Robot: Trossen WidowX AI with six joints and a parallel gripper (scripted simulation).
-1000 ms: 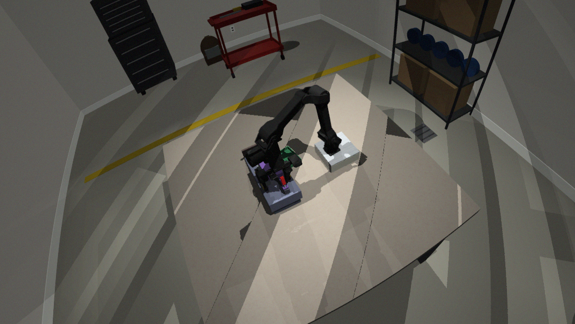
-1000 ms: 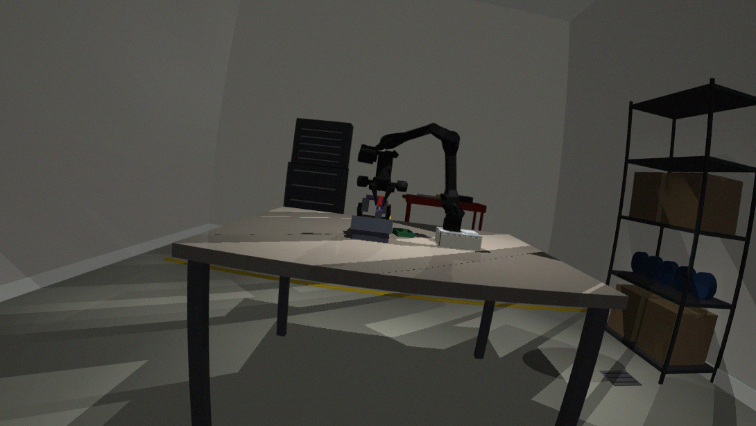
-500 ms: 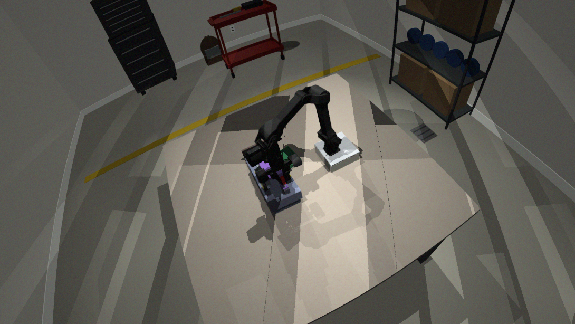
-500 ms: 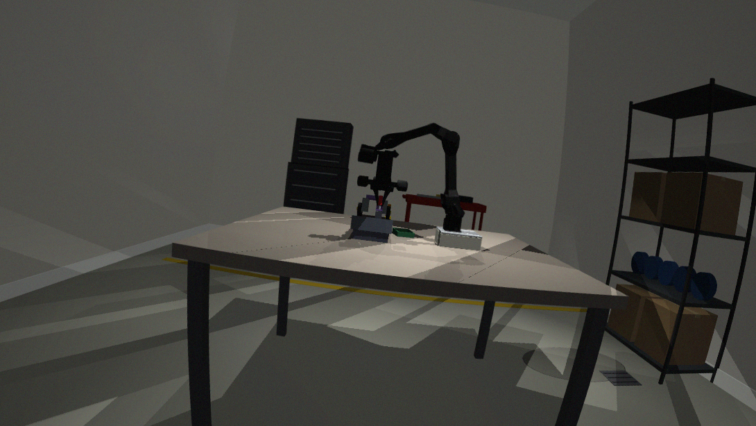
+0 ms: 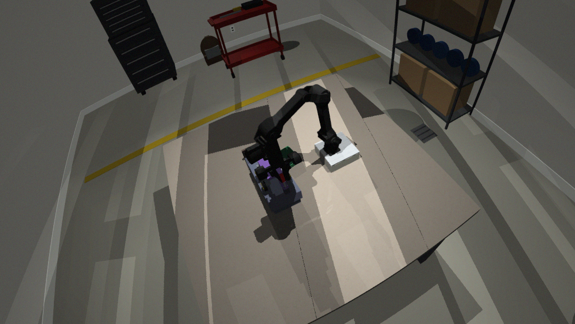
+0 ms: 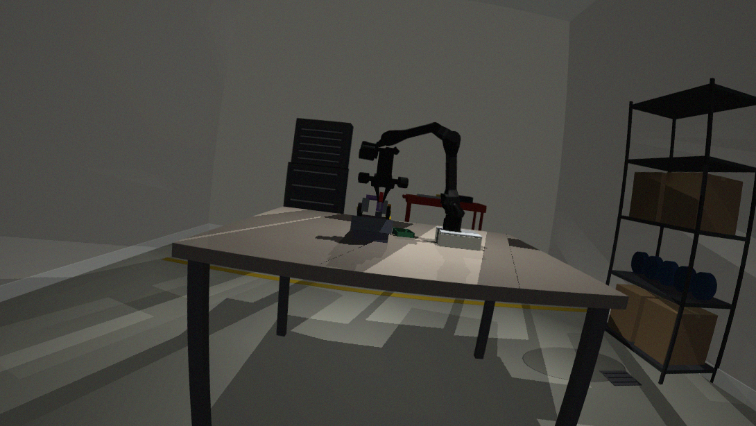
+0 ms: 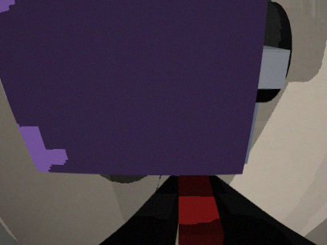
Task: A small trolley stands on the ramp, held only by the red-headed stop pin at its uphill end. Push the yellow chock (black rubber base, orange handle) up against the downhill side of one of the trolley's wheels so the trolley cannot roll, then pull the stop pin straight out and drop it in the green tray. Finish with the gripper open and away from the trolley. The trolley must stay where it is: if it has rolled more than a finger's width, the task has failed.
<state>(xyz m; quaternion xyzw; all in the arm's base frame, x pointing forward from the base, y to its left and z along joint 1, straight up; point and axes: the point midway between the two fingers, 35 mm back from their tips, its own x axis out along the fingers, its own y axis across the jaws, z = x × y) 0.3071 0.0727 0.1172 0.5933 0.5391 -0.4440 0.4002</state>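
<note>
My gripper tip is now 130 mm past the green tray, 210 mm to the left of it and 150 mm above it. From my gripper tip the other things lie so: red-headed stop pin: right at my gripper tip; then purple trolley: 10 mm ahead, 100 mm to the right, 30 mm below; then yellow chock: 50 mm behind, 180 mm to the right, 60 mm below.
</note>
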